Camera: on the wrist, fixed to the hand. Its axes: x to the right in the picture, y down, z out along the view.
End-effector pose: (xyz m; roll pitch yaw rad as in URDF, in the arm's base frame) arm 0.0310 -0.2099 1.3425 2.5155 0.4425 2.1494
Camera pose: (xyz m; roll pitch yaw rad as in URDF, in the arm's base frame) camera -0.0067 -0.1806 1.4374 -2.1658 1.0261 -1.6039
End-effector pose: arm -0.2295 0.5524 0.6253 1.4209 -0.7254 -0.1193
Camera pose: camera -0.2400 0.6549 0.6511 0.8381 0.5665 -1.1235
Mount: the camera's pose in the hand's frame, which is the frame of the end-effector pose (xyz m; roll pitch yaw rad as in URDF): 0.0002 0.0490 -0.0943 -0.0365 -0.6424 -1.5922
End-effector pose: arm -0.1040 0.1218 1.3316 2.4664 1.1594 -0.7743
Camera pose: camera -0.0212 0.0697 1.3731 -1.7282 0.3805 2.0943
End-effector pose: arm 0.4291 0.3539 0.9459 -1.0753 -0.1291 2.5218
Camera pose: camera 0.4544 0.4092 0.8587 2.3060 -1.3637 -1.4125
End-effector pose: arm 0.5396 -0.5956 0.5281 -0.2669 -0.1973 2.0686
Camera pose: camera 0.5101 -0.5882 0.4263 0.2851 -0.8794 0.2255
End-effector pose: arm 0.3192 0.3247 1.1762 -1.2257 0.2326 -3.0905
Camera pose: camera 0.3333 0.3977 1.1002 -2.5459 -1.2059 -2.1272
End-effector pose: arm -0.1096 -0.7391 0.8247 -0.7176 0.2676 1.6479
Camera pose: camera -0.0825 -0.7642 0.7251 -0.9378 -1.2452 0.9353
